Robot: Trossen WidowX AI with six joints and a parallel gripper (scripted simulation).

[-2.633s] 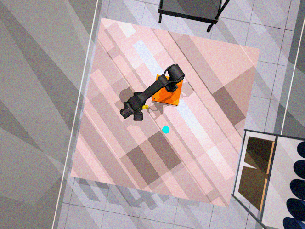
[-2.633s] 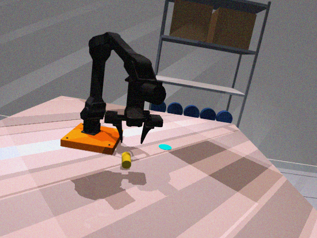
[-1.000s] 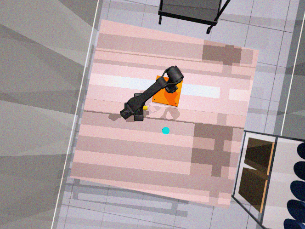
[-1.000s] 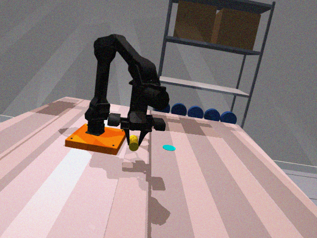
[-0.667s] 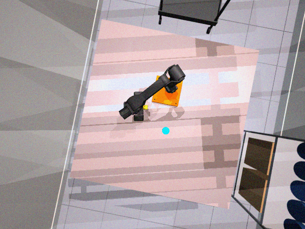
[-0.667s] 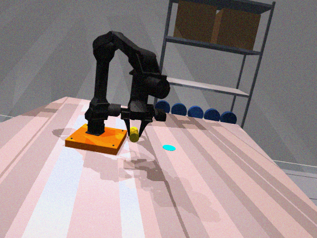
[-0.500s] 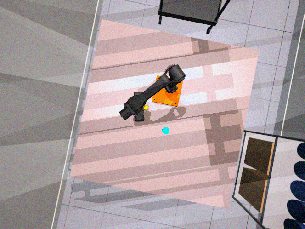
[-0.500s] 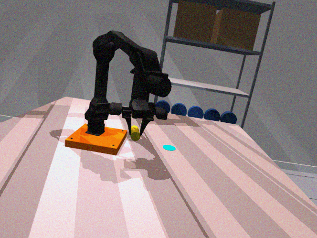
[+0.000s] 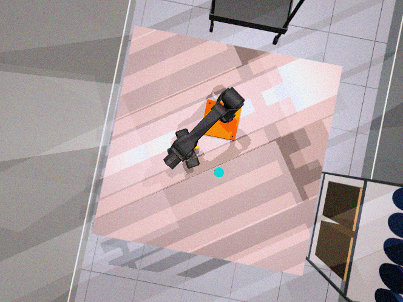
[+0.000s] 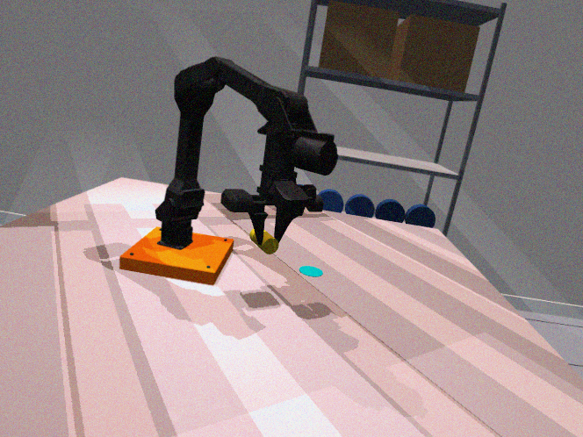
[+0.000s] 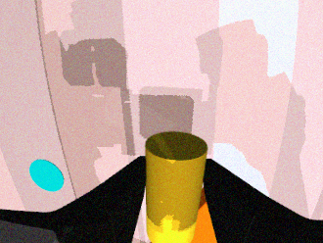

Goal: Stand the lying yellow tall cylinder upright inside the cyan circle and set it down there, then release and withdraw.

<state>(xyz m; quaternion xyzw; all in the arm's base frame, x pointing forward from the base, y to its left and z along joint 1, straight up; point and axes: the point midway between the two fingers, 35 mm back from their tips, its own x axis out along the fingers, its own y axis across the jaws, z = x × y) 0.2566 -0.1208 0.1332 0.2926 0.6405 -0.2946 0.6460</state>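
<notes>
My gripper tip is 2 cm to the right of the yellow cylinder and 1 cm past it. From my gripper tip the other things lie so: cyan circle: 21 cm to the left, 13 cm below, 7 cm ahead.
</notes>
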